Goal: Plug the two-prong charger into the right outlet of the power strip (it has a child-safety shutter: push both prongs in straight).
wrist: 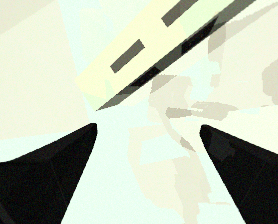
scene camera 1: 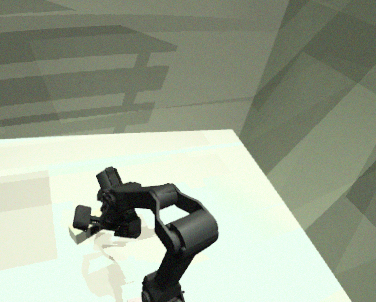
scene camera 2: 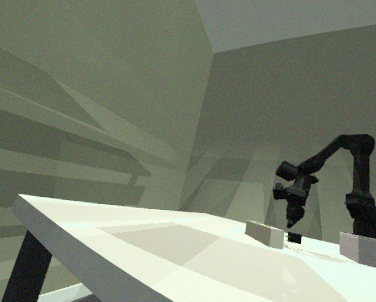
Labels:
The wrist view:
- my gripper: 148, 128
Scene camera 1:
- my gripper: 99, 232
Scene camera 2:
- my gripper: 288, 224

